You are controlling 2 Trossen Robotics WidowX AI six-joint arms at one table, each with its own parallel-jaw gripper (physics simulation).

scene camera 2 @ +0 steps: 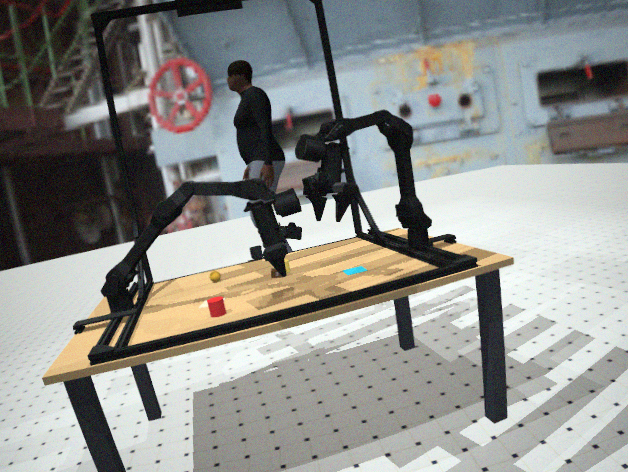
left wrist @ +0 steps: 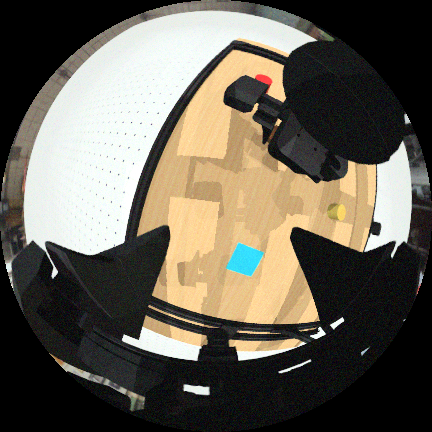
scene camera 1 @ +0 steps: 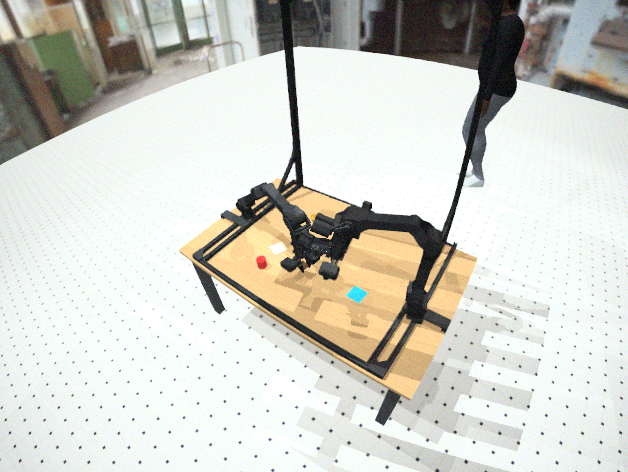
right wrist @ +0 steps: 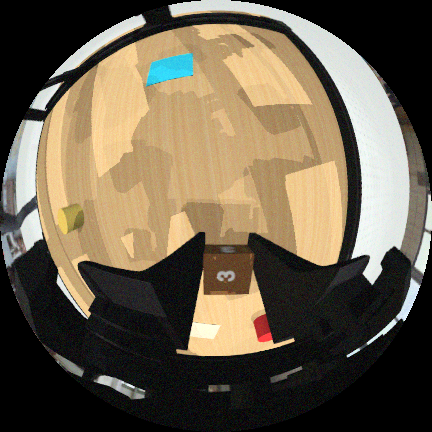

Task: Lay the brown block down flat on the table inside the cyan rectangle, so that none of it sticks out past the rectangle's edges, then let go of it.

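Frame: origin at the left arm's base, x ahead, y left, z up, level; metres.
Seen in the pictures: left gripper, between the fingertips: [scene camera 2: 327,221] [left wrist: 233,232]; right gripper, between the fingertips: [scene camera 2: 284,274] [scene camera 1: 306,269] [right wrist: 226,237]; left arm's base, origin of its link: [scene camera 2: 419,245] [left wrist: 217,333] [scene camera 1: 415,313]; right arm's base, origin of its link: [scene camera 2: 122,310] [scene camera 1: 247,216].
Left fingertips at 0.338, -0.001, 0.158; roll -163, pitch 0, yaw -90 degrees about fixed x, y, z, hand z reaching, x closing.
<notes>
Pixels of each thing's top centre, then the offset from my left fingertips to it, as dx, dy, dz. "*": a spot on its surface instead.
- cyan rectangle, a spot on its surface: [right wrist: 171,69] [left wrist: 245,255] [scene camera 2: 352,271] [scene camera 1: 354,293] * -0.091, -0.051, -0.176
- brown block, centre of its top: [right wrist: 227,279] [left wrist: 280,134] [scene camera 2: 276,268] +0.136, -0.094, -0.106
- red cylinder, centre of its top: [right wrist: 269,336] [scene camera 2: 214,299] [left wrist: 263,78] [scene camera 1: 260,259] +0.328, -0.098, -0.135
- white patch, a spot on its surface: [right wrist: 205,330] [scene camera 1: 276,249] * +0.302, -0.206, -0.176
- yellow cylinder, centre of its top: [right wrist: 61,221] [left wrist: 341,212] +0.009, -0.287, -0.138
- yellow ball, centre of its top: [scene camera 2: 213,271] +0.195, -0.448, -0.138
The cyan rectangle [scene camera 1: 356,294] [scene camera 2: 354,270] [left wrist: 245,259] [right wrist: 171,69] lies uncovered on the table. The brown block [scene camera 2: 275,273] [left wrist: 273,133] [right wrist: 227,275], marked with a 3, is between the fingers of my right gripper [scene camera 2: 281,273] [right wrist: 226,237], which is shut on it. They are well to the left of the rectangle in scene camera 2; the block's height over the table is hard to tell. In scene camera 1 the arms mostly hide the block. My left gripper [scene camera 2: 328,217] [left wrist: 233,232] is open and empty, high above the table between the right gripper and the rectangle.
A red cylinder [scene camera 1: 261,262] [scene camera 2: 216,307] [left wrist: 263,79] [right wrist: 262,328] stands near a white patch [scene camera 1: 277,248] [right wrist: 205,330]. A yellow cylinder [left wrist: 336,212] [right wrist: 70,218] stands toward the far edge. A yellow ball [scene camera 2: 214,276] lies at the left. The two grippers overlap in scene camera 1.
</notes>
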